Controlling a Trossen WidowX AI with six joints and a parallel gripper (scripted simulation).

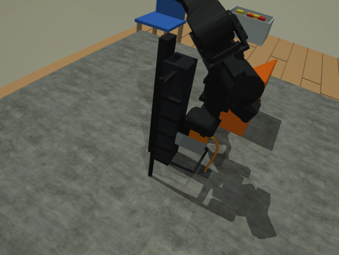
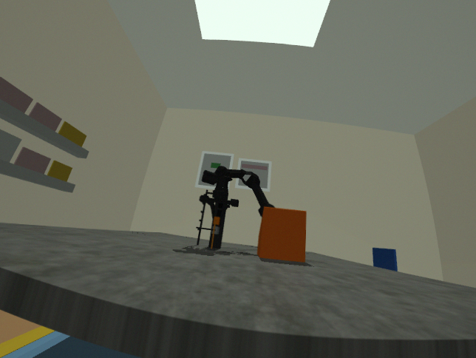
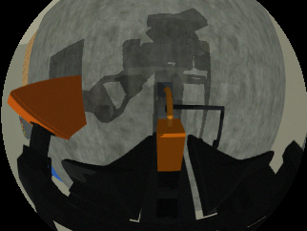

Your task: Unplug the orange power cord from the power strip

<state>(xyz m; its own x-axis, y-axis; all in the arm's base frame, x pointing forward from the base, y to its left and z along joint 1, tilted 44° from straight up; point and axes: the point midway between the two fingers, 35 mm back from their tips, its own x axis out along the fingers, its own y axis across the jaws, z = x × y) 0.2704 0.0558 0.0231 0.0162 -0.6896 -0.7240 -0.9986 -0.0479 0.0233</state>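
Right now the orange plug is 30 mm to the right of my gripper tip.
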